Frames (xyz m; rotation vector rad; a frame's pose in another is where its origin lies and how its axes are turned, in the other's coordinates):
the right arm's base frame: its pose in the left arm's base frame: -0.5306 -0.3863 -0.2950 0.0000 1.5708 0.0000
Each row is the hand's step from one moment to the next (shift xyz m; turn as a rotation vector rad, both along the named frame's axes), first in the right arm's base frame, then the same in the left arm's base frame.
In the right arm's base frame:
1: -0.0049 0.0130 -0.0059 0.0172 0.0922 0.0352
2: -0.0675 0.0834 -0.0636 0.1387 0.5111 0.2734
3: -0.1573 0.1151 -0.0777 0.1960 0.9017 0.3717
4: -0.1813 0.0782 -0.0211 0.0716 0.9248 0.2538
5: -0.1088 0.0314 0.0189 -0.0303 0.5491 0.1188
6: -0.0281 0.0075 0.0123 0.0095 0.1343 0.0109
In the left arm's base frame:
1: -0.0059 0.0130 0.0049 0.0352 0.0922 -0.0172
2: -0.0636 0.0834 0.0675 0.2734 0.5111 -0.1387
3: -0.0777 0.1151 0.1573 0.3717 0.9017 -0.1960
4: -0.0211 0.0782 0.1813 0.2538 0.9248 -0.0716
5: 0.0189 0.0314 0.1088 0.1188 0.5491 0.0303
6: 0.0123 0.0075 0.0281 0.0109 0.1343 -0.0095

